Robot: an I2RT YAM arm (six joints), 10 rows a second.
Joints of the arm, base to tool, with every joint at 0 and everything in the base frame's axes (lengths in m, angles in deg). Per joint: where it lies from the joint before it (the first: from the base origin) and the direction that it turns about. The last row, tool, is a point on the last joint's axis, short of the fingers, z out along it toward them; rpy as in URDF.
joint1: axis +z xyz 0 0 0.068
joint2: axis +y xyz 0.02 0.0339 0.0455
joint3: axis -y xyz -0.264 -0.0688 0
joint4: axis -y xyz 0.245 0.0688 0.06
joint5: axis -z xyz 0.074 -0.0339 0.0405
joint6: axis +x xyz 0.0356 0 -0.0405
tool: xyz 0 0 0 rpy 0 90 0
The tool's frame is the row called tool.
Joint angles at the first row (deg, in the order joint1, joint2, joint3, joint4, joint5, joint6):
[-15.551 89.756 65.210 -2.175 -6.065 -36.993]
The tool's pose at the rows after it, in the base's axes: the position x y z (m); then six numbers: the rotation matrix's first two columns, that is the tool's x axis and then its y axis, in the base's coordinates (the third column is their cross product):
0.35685 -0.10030 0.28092 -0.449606 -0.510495 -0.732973 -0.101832 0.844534 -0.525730
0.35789 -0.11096 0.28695 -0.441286 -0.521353 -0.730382 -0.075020 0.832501 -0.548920
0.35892 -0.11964 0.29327 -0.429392 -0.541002 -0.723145 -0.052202 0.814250 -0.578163
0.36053 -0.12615 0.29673 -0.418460 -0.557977 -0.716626 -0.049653 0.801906 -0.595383
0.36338 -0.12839 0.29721 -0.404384 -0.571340 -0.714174 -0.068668 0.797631 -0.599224
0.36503 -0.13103 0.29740 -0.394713 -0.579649 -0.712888 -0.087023 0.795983 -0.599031
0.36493 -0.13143 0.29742 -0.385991 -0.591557 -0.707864 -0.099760 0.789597 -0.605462
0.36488 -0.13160 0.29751 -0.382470 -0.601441 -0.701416 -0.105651 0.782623 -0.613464
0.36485 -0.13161 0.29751 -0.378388 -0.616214 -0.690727 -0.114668 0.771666 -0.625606
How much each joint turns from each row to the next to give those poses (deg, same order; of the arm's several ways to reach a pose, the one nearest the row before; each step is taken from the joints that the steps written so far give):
[-0.656 1.247 0.810 1.465 0.764 -1.202]
[-1.530 0.457 1.222 0.830 -0.086 -1.136]
[-1.202 0.372 1.116 1.049 0.021 -1.509]
[-0.918 0.590 1.049 0.415 -0.787 -1.289]
[-0.306 0.742 0.873 -0.109 -1.486 -0.853]
[-0.415 0.569 0.744 -0.437 -1.464 -0.655]
[-0.132 0.024 0.023 0.000 -0.788 -0.809]
[-0.044 -0.001 0.001 0.043 -0.197 -0.700]
[-0.020 -0.001 -0.004 0.002 -0.195 -1.070]

